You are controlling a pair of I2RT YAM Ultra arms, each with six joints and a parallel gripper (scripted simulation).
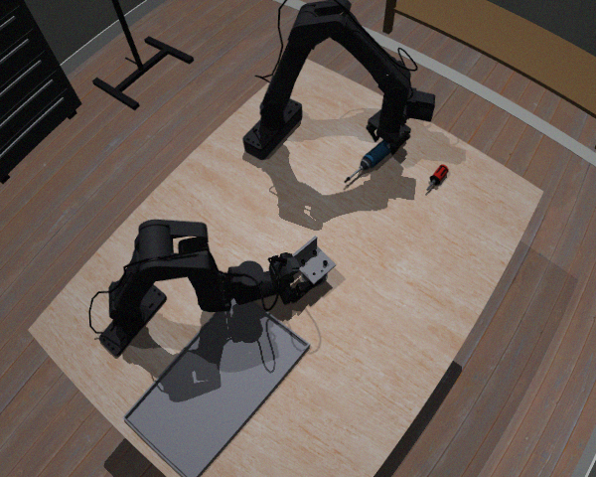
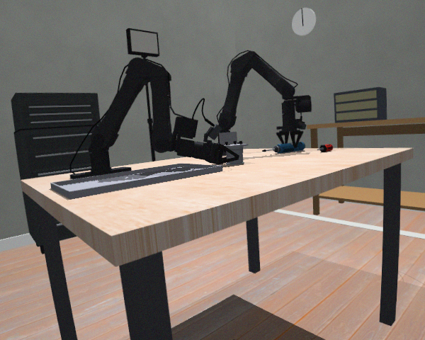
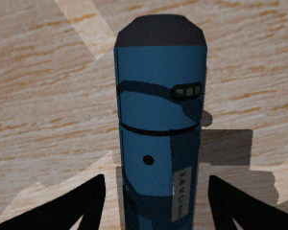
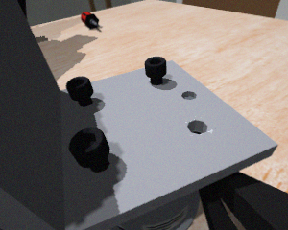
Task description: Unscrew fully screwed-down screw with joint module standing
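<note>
Now: right hand 5 cm below the grey bracket. Also, from my right hand: shallow grey tray: 35 cm to the right, 5 cm behind, 2 cm below; small red-handled screwdriver: 41 cm to the left, 15 cm ahead, 1 cm below.
</note>
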